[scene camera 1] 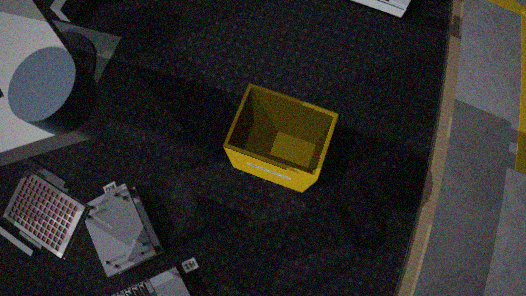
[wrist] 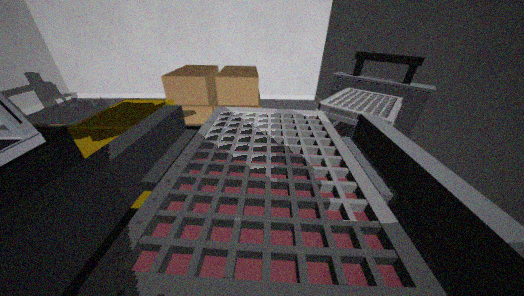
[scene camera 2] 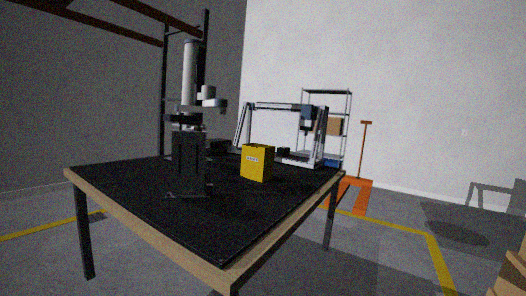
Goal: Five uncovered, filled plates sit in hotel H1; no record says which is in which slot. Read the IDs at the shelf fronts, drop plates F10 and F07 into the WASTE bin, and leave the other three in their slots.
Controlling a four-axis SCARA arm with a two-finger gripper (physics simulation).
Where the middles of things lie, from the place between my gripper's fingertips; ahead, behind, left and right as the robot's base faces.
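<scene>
Upright tower [scene camera 2: 188,179]: 150 mm below my hand, 190 mm ahead of my hand and 200 mm to the right of my hand.
</scene>
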